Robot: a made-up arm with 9 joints.
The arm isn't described. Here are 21 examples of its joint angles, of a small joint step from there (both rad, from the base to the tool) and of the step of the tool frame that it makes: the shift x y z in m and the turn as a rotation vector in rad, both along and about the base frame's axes.
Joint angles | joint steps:
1: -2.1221 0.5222 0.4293 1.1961 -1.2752 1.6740 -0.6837 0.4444 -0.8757 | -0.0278 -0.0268 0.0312 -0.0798 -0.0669 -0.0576 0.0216 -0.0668 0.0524
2: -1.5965 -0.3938 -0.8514 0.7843 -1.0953 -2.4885 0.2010 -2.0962 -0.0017 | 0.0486 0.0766 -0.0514 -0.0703 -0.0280 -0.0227 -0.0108 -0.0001 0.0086
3: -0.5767 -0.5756 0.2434 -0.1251 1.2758 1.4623 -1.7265 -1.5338 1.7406 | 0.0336 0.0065 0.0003 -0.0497 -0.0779 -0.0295 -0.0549 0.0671 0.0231
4: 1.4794 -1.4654 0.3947 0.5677 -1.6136 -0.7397 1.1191 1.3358 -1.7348 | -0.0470 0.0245 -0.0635 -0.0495 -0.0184 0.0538 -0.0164 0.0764 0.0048
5: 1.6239 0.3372 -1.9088 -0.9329 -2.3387 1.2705 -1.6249 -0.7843 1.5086 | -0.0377 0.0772 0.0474 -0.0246 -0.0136 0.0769 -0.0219 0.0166 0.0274
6: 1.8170 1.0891 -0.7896 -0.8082 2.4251 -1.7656 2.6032 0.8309 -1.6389 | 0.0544 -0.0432 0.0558 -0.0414 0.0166 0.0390 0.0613 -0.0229 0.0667
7: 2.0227 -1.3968 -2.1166 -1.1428 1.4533 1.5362 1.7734 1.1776 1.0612 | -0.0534 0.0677 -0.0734 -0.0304 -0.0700 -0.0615 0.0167 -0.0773 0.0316
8: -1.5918 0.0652 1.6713 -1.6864 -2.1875 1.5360 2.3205 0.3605 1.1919 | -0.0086 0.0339 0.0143 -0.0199 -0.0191 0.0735 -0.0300 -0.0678 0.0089
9: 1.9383 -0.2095 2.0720 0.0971 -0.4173 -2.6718 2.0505 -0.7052 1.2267 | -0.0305 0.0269 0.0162 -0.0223 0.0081 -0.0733 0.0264 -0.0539 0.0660
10: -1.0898 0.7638 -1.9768 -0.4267 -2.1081 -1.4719 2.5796 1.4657 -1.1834 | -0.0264 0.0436 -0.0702 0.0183 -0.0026 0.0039 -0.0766 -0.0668 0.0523
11: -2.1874 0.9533 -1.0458 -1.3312 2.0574 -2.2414 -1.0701 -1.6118 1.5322 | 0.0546 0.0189 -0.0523 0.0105 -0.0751 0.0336 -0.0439 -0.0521 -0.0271
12: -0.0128 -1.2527 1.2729 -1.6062 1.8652 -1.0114 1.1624 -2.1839 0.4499 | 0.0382 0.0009 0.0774 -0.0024 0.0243 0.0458 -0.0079 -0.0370 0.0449
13: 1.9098 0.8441 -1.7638 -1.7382 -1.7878 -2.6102 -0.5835 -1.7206 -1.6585 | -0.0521 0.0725 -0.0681 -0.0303 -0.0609 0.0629 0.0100 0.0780 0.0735
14: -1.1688 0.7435 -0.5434 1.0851 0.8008 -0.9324 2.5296 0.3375 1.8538 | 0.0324 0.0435 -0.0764 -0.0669 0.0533 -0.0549 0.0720 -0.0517 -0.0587
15: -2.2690 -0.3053 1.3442 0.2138 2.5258 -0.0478 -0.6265 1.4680 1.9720 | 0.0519 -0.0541 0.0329 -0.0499 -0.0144 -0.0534 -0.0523 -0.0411 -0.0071
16: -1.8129 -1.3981 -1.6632 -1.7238 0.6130 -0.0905 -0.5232 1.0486 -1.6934 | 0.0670 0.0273 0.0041 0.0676 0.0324 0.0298 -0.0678 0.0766 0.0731
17: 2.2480 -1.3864 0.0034 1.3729 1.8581 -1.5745 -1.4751 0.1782 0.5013 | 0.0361 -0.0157 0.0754 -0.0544 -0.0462 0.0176 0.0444 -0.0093 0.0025
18: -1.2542 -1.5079 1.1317 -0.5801 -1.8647 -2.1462 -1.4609 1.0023 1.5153 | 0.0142 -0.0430 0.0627 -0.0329 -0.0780 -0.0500 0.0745 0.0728 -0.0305
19: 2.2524 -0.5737 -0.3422 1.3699 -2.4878 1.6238 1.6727 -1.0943 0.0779 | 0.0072 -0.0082 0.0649 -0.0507 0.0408 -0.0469 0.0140 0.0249 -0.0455
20: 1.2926 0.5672 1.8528 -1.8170 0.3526 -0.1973 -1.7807 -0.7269 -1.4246 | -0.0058 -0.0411 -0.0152 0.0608 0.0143 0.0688 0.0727 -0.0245 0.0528
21: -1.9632 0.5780 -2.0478 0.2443 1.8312 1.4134 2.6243 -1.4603 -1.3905 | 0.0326 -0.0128 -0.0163 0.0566 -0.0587 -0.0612 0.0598 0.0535 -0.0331
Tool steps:
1: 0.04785 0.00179 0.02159 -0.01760 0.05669 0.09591
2: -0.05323 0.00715 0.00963 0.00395 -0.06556 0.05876
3: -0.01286 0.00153 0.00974 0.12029 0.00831 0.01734
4: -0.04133 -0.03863 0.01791 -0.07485 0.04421 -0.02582
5: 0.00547 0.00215 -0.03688 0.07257 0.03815 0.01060
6: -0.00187 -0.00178 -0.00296 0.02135 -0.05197 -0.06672
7: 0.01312 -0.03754 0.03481 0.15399 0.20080 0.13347
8: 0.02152 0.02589 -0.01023 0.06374 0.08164 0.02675
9: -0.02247 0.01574 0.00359 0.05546 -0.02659 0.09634
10: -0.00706 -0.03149 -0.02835 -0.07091 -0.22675 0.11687
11: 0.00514 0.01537 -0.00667 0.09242 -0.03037 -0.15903
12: -0.03531 0.04072 -0.03335 0.15552 0.11076 -0.05880
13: -0.04596 0.03299 -0.03961 0.04630 0.11381 0.03560
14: -0.01448 0.00452 0.00167 -0.17157 -0.06587 -0.01444
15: -0.05587 -0.03399 -0.03537 0.05519 0.06282 -0.01151
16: -0.00171 -0.00297 -0.00624 0.14455 -0.02596 -0.10089
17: 0.03149 -0.00417 -0.00905 -0.04270 -0.09948 -0.11618
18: -0.06186 0.03283 0.00352 -0.08113 0.10705 -0.04896
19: -0.03901 0.01750 0.03139 0.01185 -0.15822 0.01813
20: -0.00519 -0.00053 -0.00381 0.11778 -0.05712 0.04646
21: 0.00831 0.00230 -0.01056 -0.09283 0.00039 -0.01252
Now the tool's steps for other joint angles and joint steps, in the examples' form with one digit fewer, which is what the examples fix.
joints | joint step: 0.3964 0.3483 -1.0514 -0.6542 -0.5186 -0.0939 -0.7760 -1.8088 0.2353 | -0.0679 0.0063 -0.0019 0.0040 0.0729 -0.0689 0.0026 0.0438 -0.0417
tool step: -0.0114 -0.0354 -0.0133 0.0132 0.0042 0.1452
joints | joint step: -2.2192 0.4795 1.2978 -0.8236 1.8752 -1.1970 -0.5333 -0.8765 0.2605 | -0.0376 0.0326 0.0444 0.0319 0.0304 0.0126 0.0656 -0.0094 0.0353
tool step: 0.0126 0.0192 -0.0014 -0.0724 -0.0142 -0.0188
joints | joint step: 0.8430 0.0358 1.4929 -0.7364 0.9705 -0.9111 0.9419 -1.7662 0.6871 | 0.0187 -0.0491 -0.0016 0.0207 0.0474 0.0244 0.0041 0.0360 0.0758
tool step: 0.0080 0.0251 -0.0141 0.1157 -0.0115 0.0083
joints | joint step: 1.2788 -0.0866 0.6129 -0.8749 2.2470 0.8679 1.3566 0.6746 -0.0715 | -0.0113 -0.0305 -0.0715 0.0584 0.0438 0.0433 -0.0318 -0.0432 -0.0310
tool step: -0.0418 0.0058 0.0090 0.0290 0.1075 -0.0949
